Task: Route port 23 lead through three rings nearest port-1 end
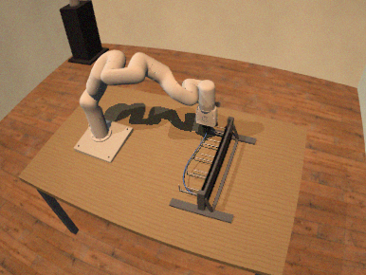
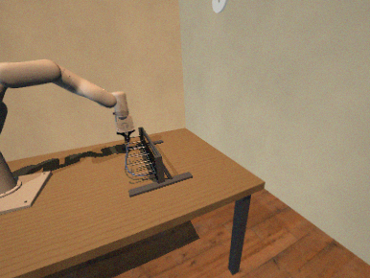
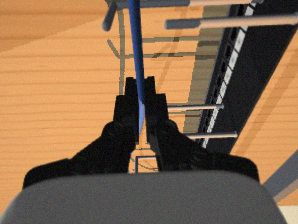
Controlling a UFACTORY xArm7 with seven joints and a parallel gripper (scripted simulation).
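Right now my hand is 110 mm short of the dark rack, 140 mm to the left of it and 40 mm above it.
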